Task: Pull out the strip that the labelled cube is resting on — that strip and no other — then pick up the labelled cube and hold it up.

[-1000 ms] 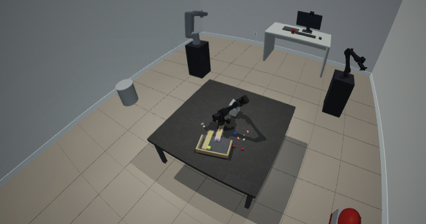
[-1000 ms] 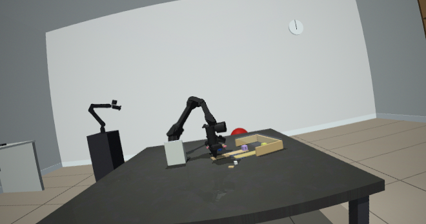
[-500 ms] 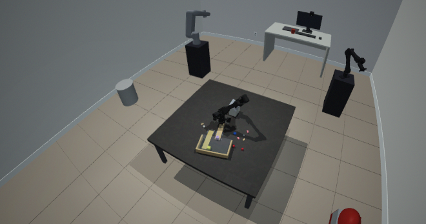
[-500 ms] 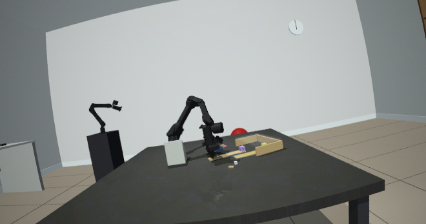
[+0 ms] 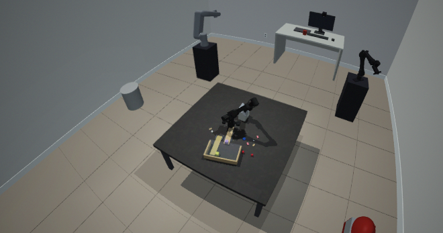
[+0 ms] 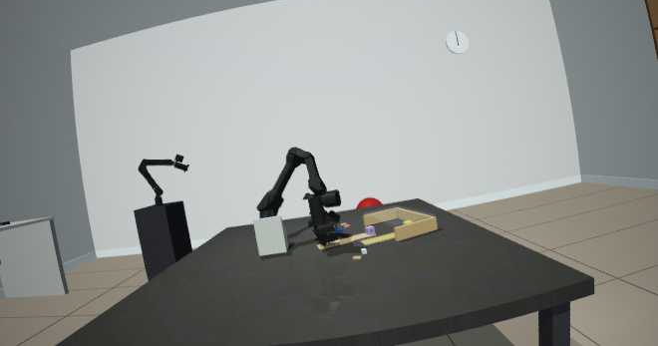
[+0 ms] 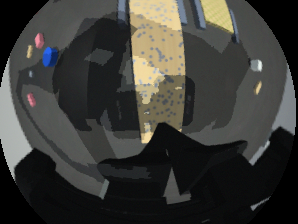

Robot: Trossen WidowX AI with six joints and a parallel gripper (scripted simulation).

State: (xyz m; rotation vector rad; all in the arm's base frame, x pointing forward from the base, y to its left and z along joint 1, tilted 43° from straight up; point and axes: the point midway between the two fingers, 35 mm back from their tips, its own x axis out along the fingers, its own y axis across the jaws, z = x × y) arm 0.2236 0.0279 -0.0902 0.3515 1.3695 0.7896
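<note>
The labelled cube is 20 cm ahead of my gripper tip, 6 cm to the left of it and 2 cm above it. Also, from my gripper tip: blue piece (19 cm to the left, 7 cm ahead); then tan bit (19 cm to the right, 12 cm ahead).
</note>
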